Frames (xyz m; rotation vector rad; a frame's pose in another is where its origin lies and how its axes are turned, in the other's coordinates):
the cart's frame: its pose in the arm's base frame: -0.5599 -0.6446 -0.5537 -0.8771 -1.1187 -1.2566
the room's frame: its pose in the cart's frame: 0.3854 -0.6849 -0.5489 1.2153 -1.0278 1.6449
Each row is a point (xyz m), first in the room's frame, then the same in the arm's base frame.
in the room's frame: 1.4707 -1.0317 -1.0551
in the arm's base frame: 0.1253 0.0413 0.4541
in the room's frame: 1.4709 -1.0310 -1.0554
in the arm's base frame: 0.1254 0.0415 0.4533
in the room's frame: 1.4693 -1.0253 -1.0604
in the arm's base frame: 0.1287 0.0404 0.4464
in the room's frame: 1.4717 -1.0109 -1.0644
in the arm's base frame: 0.1288 0.0440 0.4317
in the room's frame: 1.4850 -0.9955 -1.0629
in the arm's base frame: 0.1234 0.0584 0.4183
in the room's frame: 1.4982 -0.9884 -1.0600
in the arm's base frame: 0.1187 0.0721 0.4133
